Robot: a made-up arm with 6 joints. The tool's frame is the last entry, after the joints.
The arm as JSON. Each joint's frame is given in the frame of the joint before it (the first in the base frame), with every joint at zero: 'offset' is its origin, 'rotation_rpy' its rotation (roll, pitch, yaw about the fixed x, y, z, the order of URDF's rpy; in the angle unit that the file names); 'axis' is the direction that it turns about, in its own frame. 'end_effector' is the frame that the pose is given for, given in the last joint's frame.
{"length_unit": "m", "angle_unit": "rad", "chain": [
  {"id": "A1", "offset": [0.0, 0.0, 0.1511], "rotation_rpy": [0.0, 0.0, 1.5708], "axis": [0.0, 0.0, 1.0]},
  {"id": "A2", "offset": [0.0, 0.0, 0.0], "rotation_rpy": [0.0, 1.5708, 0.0], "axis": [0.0, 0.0, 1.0]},
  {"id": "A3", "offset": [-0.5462, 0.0, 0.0], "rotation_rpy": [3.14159, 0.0, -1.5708], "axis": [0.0, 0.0, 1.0]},
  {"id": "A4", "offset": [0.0, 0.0, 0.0], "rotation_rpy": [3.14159, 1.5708, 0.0], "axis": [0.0, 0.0, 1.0]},
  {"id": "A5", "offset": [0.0, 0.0, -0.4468], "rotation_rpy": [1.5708, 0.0, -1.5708], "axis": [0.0, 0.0, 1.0]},
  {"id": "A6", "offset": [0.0, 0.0, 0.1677], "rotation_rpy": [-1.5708, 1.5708, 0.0], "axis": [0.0, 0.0, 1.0]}
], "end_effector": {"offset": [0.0, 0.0, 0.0], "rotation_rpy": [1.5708, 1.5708, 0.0]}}
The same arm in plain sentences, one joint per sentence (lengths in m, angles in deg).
The arm has six revolute joints in a row. What follows holds with every joint at zero, and every direction is one of the base frame's.
The first joint lies 0.1511 m along +z from the base frame's origin and rotates about +z.
The second joint lies at the same point as the first joint and rotates about +y.
The third joint lies 0.5462 m along +z from the second joint and rotates about -y.
The fourth joint lies at the same point as the third joint and rotates about -x.
The fifth joint lies 0.4468 m along +x from the fourth joint and rotates about -y.
The sixth joint lies 0.1677 m along -y from the fifth joint and rotates about -x.
The tool frame, which is the frame that the pose is given for, lies at the same point as the sixth joint; its axes are the base frame's turned by roll 0, pitch 0 and yaw 0 deg (as in URDF: about the fixed x, then y, then z).

